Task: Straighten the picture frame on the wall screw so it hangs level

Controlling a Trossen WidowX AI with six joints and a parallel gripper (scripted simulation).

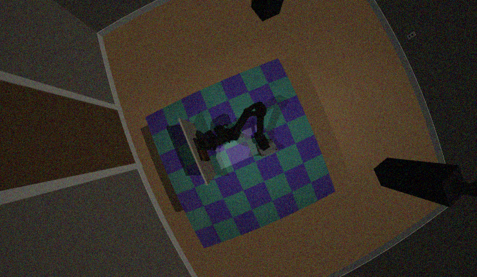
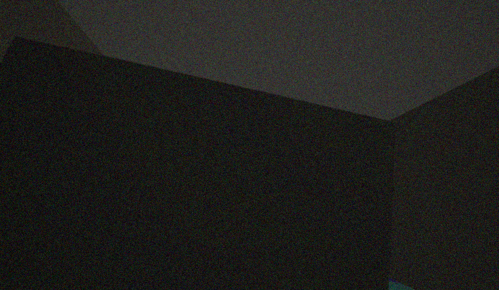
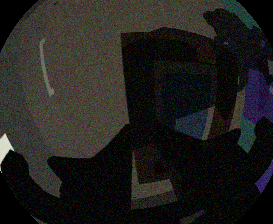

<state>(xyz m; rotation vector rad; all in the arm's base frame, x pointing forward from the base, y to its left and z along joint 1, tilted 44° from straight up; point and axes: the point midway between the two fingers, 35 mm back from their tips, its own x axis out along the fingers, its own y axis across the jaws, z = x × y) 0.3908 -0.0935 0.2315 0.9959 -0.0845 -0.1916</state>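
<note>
My gripper tip is 10 mm to the right of the dark picture frame and 50 mm above it. The rest, counted from my gripper tip: pale wall panel (20 mm ahead, 70 mm below).
</note>
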